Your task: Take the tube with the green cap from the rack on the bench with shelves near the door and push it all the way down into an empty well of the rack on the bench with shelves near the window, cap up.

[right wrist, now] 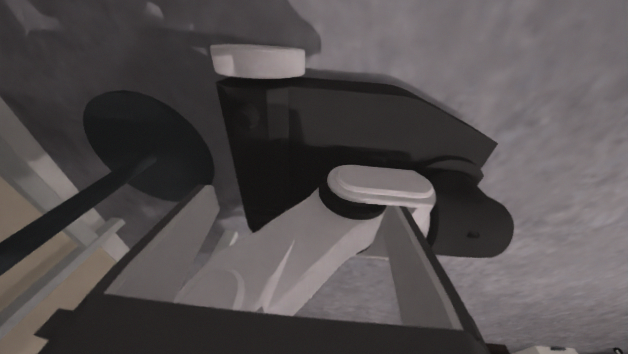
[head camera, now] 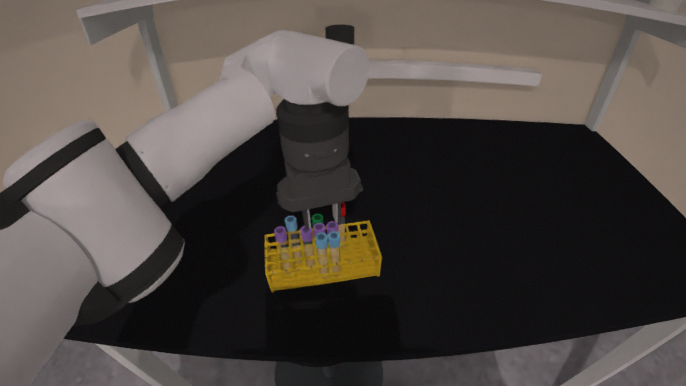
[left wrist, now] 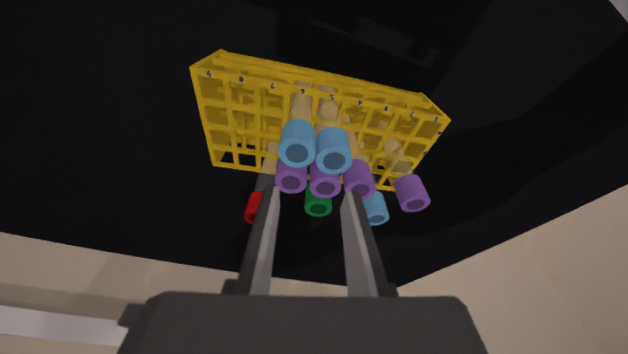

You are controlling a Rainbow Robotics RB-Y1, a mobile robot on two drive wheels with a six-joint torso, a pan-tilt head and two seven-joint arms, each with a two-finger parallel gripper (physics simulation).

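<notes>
The green-capped tube stands upright in the back row of the yellow rack, behind the purple caps. My left gripper points down over the back of the rack, its fingers part-way open. The green cap shows between the two fingers in both views, with nothing gripped; how deep the fingertips reach beside it is unclear. My right gripper is wide open and empty, away from the rack. The rack near the window cannot be made out.
A red-capped tube stands close beside one left finger. Several purple and light blue caps surround the green one. The rack stands on a black bench top. A shelf runs above. A round stool base shows below.
</notes>
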